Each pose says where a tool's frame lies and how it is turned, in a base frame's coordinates. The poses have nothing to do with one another.
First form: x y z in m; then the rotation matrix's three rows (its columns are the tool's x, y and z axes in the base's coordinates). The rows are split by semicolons.
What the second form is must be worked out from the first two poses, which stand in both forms.
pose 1, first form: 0.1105 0.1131 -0.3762; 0.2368 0.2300 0.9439; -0.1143 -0.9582 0.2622; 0.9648 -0.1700 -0.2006
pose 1, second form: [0.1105 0.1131 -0.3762 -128.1 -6.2 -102.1]
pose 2, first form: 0.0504 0.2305 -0.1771; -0.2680 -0.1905 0.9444; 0.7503 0.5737 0.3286; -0.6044 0.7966 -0.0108
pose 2, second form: [0.0504 0.2305 -0.1771 27.7 91.6 55.6]
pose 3, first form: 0.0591 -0.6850 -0.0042; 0.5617 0.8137 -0.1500; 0.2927 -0.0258 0.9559; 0.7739 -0.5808 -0.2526
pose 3, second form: [0.0591 -0.6850 -0.0042 -91.4 -54.9 -31.0]
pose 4, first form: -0.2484 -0.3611 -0.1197; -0.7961 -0.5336 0.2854; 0.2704 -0.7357 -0.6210; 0.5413 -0.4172 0.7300
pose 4, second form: [-0.2484 -0.3611 -0.1197 36.2 -45.5 142.9]
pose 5, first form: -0.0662 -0.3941 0.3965; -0.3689 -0.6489 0.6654; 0.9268 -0.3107 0.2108; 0.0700 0.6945 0.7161
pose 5, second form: [-0.0662 -0.3941 0.3965 32.8 40.4 106.8]
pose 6, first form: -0.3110 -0.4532 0.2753; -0.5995 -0.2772 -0.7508; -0.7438 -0.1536 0.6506; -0.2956 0.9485 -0.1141
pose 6, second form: [-0.3110 -0.4532 0.2753 66.1 -101.0 -103.5]
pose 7, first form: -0.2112 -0.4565 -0.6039; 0.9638 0.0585 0.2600; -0.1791 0.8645 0.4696; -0.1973 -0.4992 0.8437
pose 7, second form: [-0.2112 -0.4565 -0.6039 -29.4 13.9 -7.2]
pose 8, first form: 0.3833 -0.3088 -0.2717; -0.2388 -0.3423 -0.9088; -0.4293 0.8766 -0.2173; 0.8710 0.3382 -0.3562
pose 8, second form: [0.3833 -0.3088 -0.2717 33.1 -105.9 -5.2]
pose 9, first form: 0.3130 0.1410 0.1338; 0.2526 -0.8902 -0.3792; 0.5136 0.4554 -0.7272; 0.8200 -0.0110 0.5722
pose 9, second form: [0.3130 0.1410 0.1338 29.6 -49.6 58.1]
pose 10, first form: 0.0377 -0.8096 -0.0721; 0.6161 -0.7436 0.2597; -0.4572 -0.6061 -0.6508; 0.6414 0.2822 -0.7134
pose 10, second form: [0.0377 -0.8096 -0.0721 132.1 -54.0 40.6]
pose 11, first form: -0.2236 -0.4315 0.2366; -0.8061 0.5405 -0.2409; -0.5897 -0.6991 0.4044; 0.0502 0.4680 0.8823
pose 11, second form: [-0.2236 -0.4315 0.2366 7.9 -35.9 -139.5]
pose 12, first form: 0.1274 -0.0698 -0.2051; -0.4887 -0.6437 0.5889; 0.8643 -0.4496 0.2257; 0.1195 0.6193 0.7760
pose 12, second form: [0.1274 -0.0698 -0.2051 30.4 36.2 116.3]
